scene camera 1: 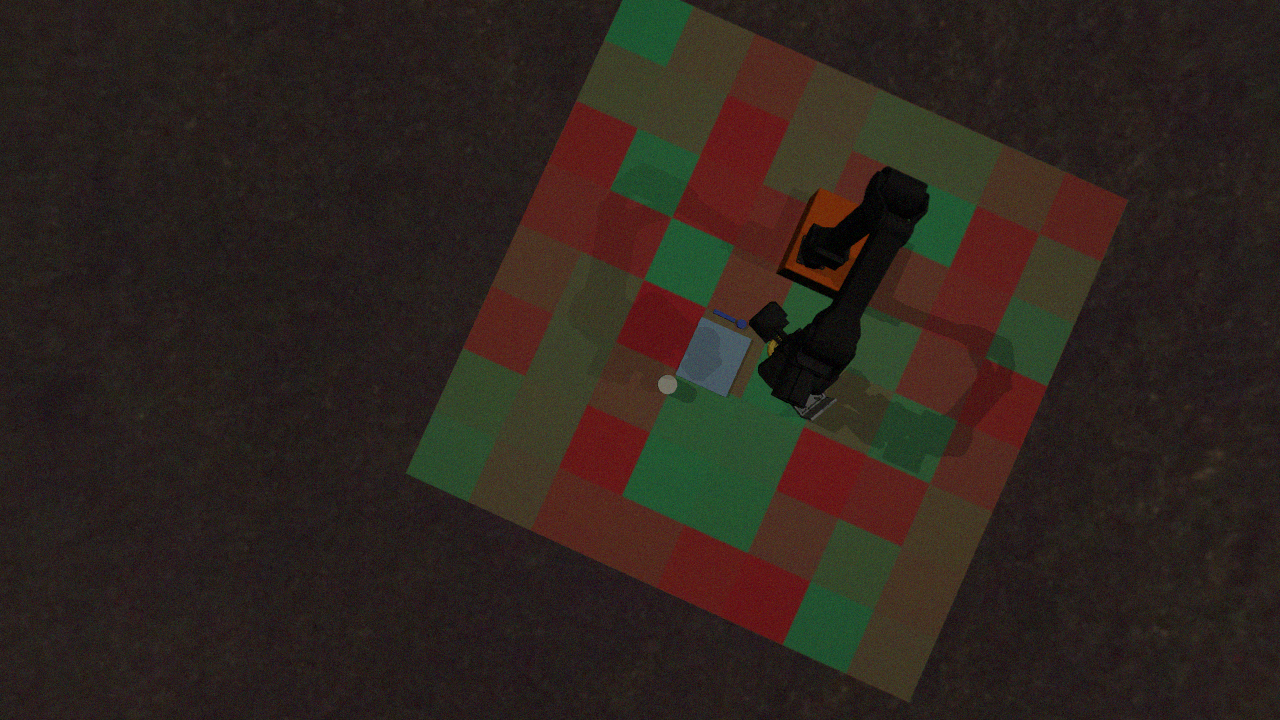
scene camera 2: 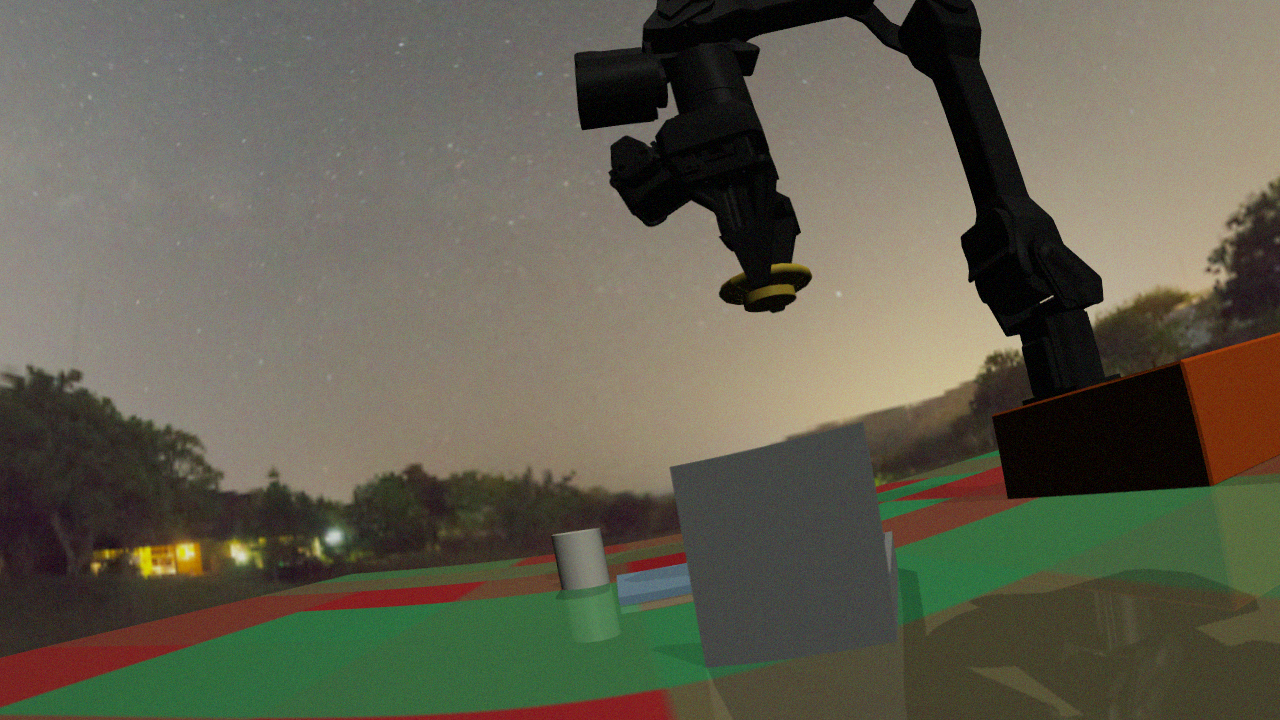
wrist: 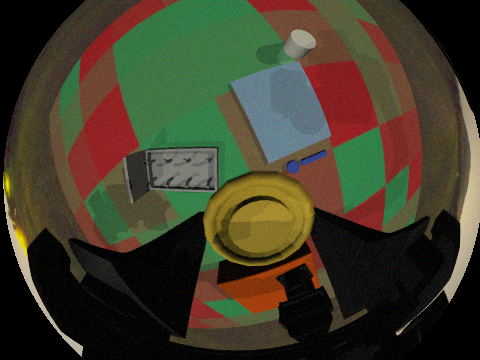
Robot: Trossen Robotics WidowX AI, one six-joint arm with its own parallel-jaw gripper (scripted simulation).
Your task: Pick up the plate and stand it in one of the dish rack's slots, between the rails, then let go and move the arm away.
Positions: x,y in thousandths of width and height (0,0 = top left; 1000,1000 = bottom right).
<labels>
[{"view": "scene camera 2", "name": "my gripper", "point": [602,417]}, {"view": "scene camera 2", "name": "grey dish rack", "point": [613,758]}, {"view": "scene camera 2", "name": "white cup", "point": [454,781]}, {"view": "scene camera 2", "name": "light blue mat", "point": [511,812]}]
</labels>
